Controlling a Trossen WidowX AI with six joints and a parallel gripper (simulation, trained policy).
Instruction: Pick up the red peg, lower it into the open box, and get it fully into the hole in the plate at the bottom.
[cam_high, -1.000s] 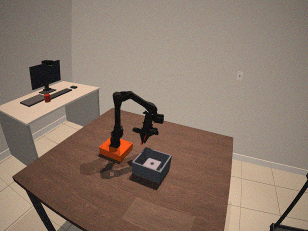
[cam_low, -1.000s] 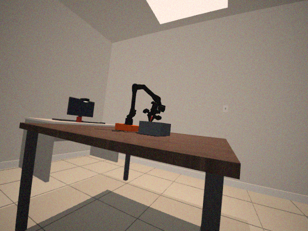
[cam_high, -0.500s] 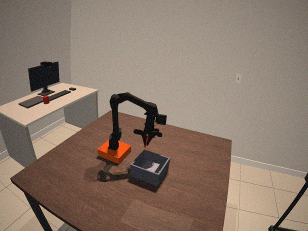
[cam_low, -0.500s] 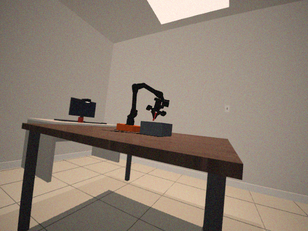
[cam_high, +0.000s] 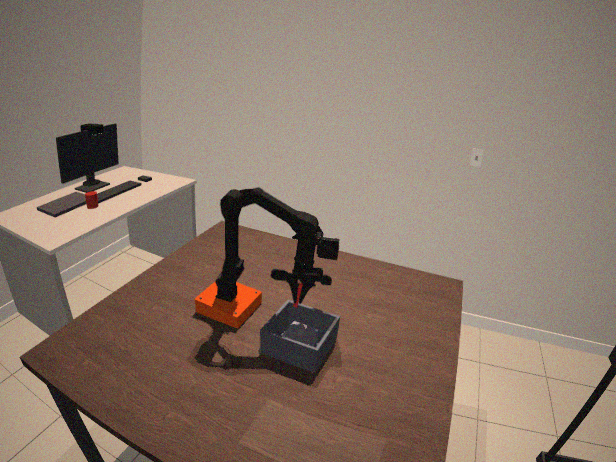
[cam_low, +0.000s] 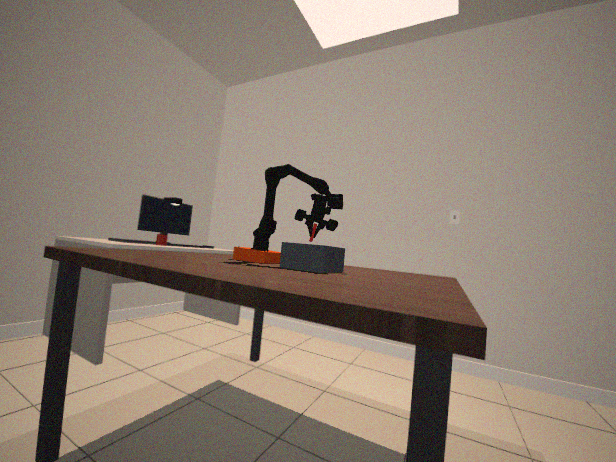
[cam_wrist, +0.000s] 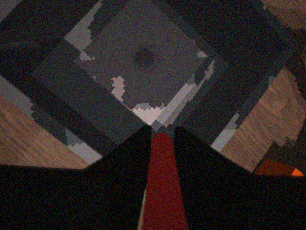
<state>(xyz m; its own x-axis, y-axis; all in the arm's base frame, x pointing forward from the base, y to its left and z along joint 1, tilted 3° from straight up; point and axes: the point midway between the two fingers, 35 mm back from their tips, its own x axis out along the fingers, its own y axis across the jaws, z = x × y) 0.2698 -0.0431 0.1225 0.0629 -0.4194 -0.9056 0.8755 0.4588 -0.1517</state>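
Right now the plate is 3 cm ahead of my gripper tip, 5 cm to the right of it and 9 cm below it. From my gripper tip the other things lie so: red peg 2 cm to the left, 2 cm above; grey box 3 cm ahead, 5 cm to the right, 11 cm below.
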